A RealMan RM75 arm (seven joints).
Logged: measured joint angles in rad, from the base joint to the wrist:
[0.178, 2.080, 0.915, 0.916, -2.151, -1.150, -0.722]
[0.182, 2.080, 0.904, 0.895, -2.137, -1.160, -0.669]
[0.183, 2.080, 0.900, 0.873, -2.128, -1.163, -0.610]
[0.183, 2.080, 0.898, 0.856, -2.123, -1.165, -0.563]
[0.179, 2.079, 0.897, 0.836, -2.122, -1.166, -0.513]
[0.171, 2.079, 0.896, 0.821, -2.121, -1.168, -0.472]
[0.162, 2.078, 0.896, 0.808, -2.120, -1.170, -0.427]
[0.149, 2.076, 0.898, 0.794, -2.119, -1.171, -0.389]
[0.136, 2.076, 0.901, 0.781, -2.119, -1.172, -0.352]
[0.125, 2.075, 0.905, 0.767, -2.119, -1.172, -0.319]
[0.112, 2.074, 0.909, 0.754, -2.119, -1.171, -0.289]
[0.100, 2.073, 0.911, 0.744, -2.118, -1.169, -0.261]
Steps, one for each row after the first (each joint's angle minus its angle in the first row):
[0.004, 0.000, -0.011, -0.021, 0.014, -0.010, 0.053]
[0.005, 0.000, -0.015, -0.043, 0.023, -0.013, 0.112]
[0.005, 0.000, -0.017, -0.060, 0.028, -0.015, 0.159]
[0.001, -0.001, -0.018, -0.080, 0.029, -0.016, 0.209]
[-0.007, -0.001, -0.019, -0.095, 0.030, -0.018, 0.250]
[-0.016, -0.002, -0.019, -0.108, 0.031, -0.020, 0.295]
[-0.029, -0.004, -0.017, -0.122, 0.032, -0.021, 0.333]
[-0.042, -0.004, -0.014, -0.135, 0.032, -0.022, 0.370]
[-0.053, -0.005, -0.010, -0.149, 0.032, -0.022, 0.403]
[-0.066, -0.006, -0.006, -0.162, 0.032, -0.021, 0.433]
[-0.078, -0.007, -0.004, -0.172, 0.033, -0.019, 0.461]

